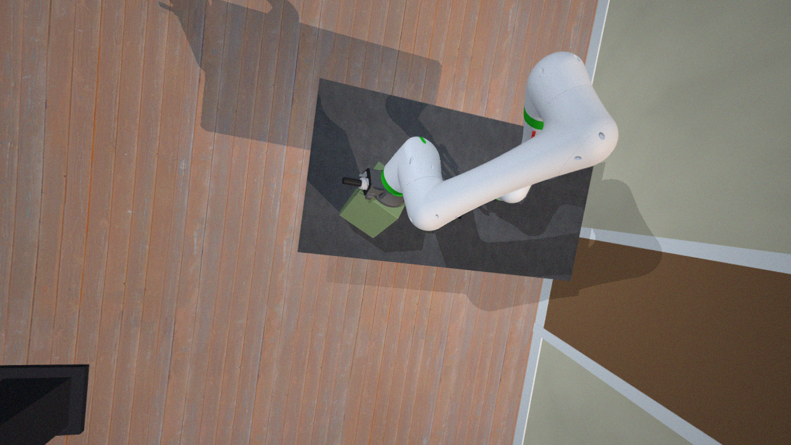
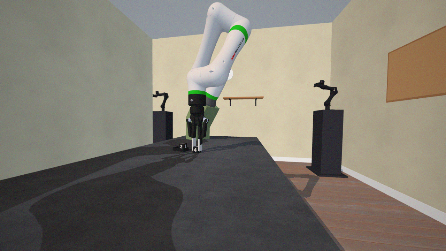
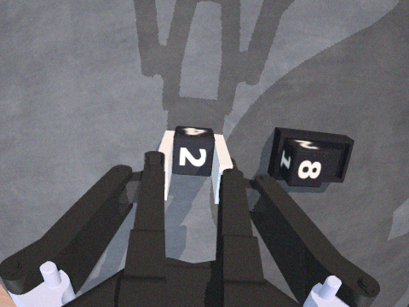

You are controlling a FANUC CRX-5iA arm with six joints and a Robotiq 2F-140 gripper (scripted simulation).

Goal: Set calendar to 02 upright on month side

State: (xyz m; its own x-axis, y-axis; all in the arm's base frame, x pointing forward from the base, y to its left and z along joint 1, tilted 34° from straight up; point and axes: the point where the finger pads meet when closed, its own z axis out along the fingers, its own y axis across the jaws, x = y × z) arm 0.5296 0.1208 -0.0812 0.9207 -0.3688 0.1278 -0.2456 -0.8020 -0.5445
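Now: the black number cube 3 cm below my hand. Also, from my hand: black tray: 11 cm to the right, 3 cm below, 3 cm behind.
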